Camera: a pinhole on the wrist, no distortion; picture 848 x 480 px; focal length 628.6 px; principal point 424.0 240.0 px. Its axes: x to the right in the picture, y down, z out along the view. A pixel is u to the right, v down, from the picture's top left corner.
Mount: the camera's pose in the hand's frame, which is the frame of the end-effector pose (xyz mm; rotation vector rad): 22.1 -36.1 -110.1 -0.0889 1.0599 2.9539
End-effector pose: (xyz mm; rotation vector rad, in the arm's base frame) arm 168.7 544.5 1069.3 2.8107 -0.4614 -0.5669
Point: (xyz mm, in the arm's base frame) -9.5 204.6 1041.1
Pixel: 464.1 60.1
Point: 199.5 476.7 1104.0
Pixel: 307.5 92.7
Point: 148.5 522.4 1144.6
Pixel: 762.8 56.8
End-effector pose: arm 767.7 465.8 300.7 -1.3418 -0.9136 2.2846
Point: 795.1 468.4 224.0
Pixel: 296.2 50.0
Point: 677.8 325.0 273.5
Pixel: 481.8 299.7
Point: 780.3 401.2 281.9
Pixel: 609.4 239.5
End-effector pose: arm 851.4 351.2 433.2 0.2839 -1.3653 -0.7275
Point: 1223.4 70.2 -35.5
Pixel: behind the camera
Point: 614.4 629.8 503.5
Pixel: 588.2 375.4
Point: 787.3 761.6 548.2
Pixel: 640.8 86.7
